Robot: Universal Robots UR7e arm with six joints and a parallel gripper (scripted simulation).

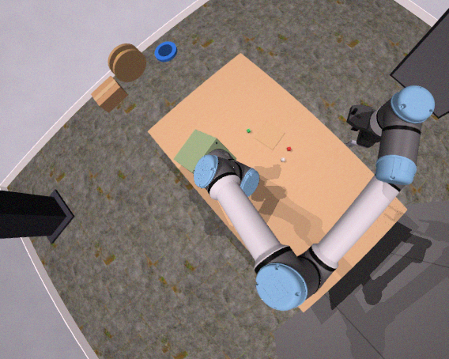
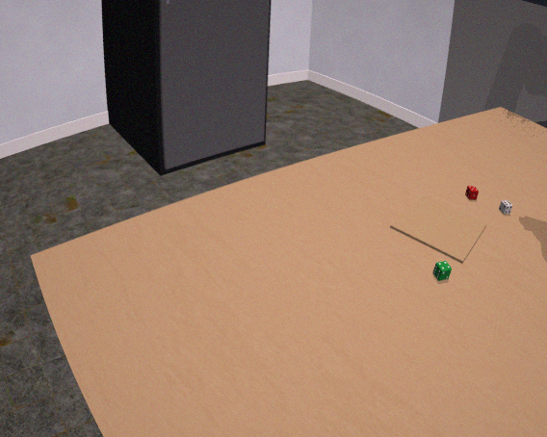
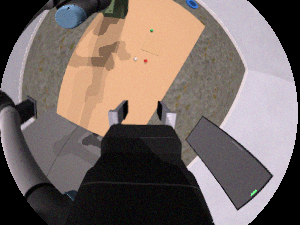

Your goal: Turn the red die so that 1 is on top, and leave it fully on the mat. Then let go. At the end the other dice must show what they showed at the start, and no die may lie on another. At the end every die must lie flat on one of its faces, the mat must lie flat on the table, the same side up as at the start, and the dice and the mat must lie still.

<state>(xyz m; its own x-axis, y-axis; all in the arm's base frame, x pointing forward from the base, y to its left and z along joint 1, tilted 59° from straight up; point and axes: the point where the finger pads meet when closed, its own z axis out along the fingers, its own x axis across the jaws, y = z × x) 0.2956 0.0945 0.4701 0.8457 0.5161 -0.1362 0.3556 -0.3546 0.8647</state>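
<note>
Right now the white die is 5 cm behind my hand, 17 cm to the left of it and 61 cm below it. Round my hand: red die (3 cm ahead, 19 cm to the left, 61 cm below); then mat (2 cm ahead, 34 cm to the left, 62 cm below); then green die (4 cm behind, 46 cm to the left, 61 cm below).
</note>
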